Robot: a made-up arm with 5 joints.
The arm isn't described. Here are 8 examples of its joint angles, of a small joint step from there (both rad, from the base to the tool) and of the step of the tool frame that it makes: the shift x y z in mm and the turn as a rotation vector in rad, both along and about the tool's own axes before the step.
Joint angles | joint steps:
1: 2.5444 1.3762 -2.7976 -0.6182 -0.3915 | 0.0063 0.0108 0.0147 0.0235 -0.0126
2: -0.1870 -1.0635 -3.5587 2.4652 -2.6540 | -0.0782 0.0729 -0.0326 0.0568 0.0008
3: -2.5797 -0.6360 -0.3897 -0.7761 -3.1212 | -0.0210 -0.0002 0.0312 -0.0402 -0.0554
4: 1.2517 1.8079 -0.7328 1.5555 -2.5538 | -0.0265 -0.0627 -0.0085 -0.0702 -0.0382
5: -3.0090 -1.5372 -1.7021 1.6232 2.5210 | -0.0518 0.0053 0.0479 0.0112 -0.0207
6: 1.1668 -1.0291 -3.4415 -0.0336 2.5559 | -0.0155 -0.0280 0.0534 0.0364 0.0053
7: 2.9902 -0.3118 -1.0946 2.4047 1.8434 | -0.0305 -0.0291 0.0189 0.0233 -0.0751
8: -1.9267 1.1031 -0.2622 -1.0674 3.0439 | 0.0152 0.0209 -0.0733 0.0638 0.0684
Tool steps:
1: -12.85 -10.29 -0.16 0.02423 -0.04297 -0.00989
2: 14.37 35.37 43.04 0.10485 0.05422 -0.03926
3: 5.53 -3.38 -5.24 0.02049 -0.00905 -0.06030
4: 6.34 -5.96 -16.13 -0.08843 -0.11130 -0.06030
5: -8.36 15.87 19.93 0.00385 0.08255 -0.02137
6: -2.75 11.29 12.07 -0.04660 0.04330 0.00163
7: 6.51 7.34 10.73 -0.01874 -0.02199 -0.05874
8: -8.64 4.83 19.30 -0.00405 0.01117 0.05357
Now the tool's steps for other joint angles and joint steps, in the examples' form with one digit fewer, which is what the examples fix.
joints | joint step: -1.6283 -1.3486 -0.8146 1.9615 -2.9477 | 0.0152 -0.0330 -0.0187 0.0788 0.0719
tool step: 18.0 -5.1 3.0 0.0034 0.0270 0.0570
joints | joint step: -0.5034 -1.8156 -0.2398 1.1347 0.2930 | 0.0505 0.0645 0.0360 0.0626 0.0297
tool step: -5.7 4.2 21.9 -0.0136 -0.1668 -0.0041
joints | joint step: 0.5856 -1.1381 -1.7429 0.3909 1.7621 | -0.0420 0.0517 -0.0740 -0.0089 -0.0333
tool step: -14.8 -5.5 14.9 0.0351 0.0191 -0.0671
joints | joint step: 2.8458 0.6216 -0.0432 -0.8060 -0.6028 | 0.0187 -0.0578 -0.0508 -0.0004 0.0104
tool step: 23.1 8.2 -16.7 -0.0570 0.0930 -0.0076
